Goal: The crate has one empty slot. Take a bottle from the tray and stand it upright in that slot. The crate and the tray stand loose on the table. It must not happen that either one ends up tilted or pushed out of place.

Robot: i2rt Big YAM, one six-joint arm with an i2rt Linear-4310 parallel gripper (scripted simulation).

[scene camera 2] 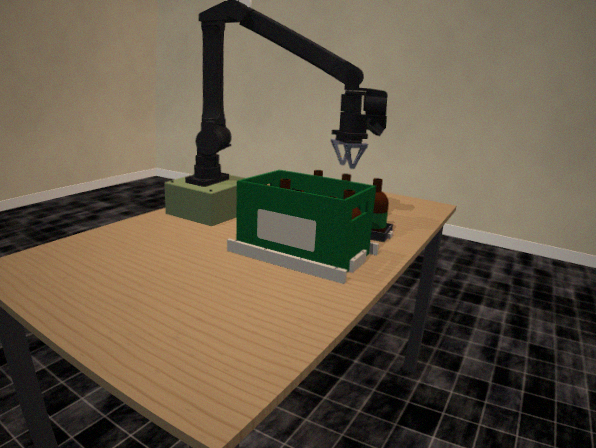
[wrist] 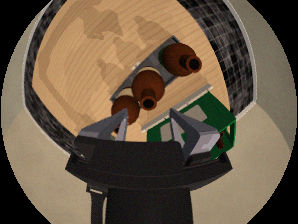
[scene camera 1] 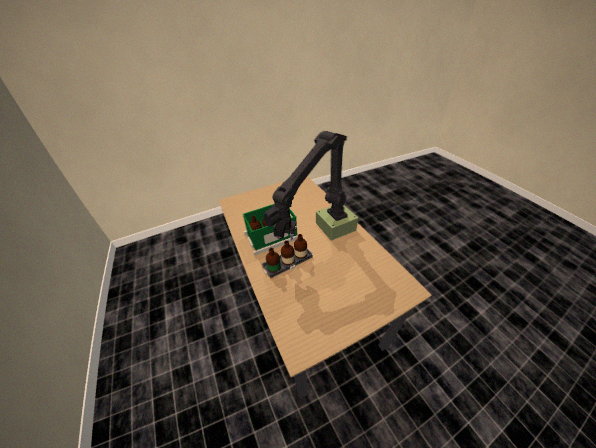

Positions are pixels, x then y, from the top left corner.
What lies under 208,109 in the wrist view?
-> A green crate.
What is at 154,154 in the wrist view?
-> My gripper.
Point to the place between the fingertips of my gripper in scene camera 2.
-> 347,166
